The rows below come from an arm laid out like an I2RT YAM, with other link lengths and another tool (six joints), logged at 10 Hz.
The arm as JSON. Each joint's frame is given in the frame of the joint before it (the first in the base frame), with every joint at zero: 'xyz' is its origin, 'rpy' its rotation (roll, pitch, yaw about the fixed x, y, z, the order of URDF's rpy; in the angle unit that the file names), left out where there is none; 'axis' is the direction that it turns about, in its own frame. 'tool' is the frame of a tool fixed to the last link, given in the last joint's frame.
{
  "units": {
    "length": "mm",
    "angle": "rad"
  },
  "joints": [
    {
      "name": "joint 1",
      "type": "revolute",
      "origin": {
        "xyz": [
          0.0,
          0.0,
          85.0
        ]
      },
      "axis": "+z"
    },
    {
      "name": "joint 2",
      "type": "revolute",
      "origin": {
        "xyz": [
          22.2,
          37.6,
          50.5
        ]
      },
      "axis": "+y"
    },
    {
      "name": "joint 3",
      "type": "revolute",
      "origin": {
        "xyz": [
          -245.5,
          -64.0,
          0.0
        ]
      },
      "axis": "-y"
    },
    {
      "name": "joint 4",
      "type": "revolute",
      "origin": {
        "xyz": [
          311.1,
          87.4,
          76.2
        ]
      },
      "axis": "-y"
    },
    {
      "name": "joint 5",
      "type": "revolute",
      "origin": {
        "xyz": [
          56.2,
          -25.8,
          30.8
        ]
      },
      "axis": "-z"
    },
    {
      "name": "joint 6",
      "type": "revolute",
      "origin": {
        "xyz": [
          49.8,
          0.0,
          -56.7
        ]
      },
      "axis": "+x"
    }
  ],
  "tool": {
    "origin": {
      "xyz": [
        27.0,
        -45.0,
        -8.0
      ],
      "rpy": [
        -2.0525,
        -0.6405,
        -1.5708
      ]
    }
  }
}
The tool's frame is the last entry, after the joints.
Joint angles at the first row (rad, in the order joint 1, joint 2, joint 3, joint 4, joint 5, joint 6):
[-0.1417 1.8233 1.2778 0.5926 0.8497 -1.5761]
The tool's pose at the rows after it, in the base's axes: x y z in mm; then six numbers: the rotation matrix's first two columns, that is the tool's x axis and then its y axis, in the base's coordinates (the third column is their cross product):
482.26 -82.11 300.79 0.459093 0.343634 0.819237 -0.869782 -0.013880 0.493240
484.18 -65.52 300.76 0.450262 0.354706 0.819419 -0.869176 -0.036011 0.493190
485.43 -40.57 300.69 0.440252 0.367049 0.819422 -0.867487 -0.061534 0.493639
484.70 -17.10 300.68 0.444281 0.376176 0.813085 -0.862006 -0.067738 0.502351
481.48 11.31 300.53 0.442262 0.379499 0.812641 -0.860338 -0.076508 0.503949
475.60 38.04 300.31 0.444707 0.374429 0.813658 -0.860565 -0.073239 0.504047
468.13 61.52 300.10 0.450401 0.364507 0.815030 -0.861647 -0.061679 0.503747
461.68 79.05 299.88 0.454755 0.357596 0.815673 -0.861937 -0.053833 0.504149
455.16 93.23 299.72 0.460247 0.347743 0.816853 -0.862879 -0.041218 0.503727
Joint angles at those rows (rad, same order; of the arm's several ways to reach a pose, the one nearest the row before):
[-0.1112 1.8233 1.2777 0.5926 0.8604 -1.5761]
[-0.0761 1.8232 1.2777 0.5926 0.8703 -1.5761]
[-0.0227 1.8233 1.2778 0.5926 0.8948 -1.5768]
[0.0284 1.8233 1.2778 0.5926 0.9352 -1.5890]
[0.0918 1.8233 1.2777 0.5926 0.9890 -1.5913]
[0.1535 1.8233 1.2777 0.5926 1.0565 -1.5913]
[0.2096 1.8233 1.2778 0.5930 1.1282 -1.5909]
[0.2520 1.8233 1.2778 0.5926 1.1812 -1.5906]
[0.2874 1.8233 1.2778 0.5930 1.2331 -1.5898]

